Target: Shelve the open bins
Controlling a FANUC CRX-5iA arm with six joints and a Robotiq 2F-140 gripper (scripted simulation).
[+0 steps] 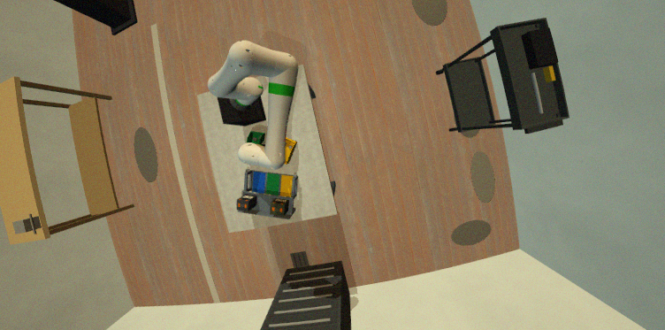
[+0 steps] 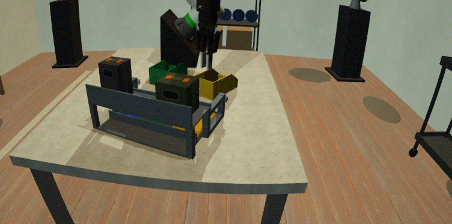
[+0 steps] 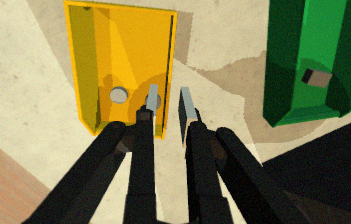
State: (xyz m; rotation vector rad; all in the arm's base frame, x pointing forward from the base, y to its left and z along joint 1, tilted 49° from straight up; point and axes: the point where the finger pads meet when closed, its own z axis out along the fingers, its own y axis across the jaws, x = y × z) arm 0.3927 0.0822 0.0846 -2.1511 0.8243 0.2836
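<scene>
Right now the yellow bin is 30 mm ahead of my hand, 40 mm to the left of it and 80 mm below it. Also, from my hand: green bin 90 mm behind, 170 mm to the right, 80 mm below.
</scene>
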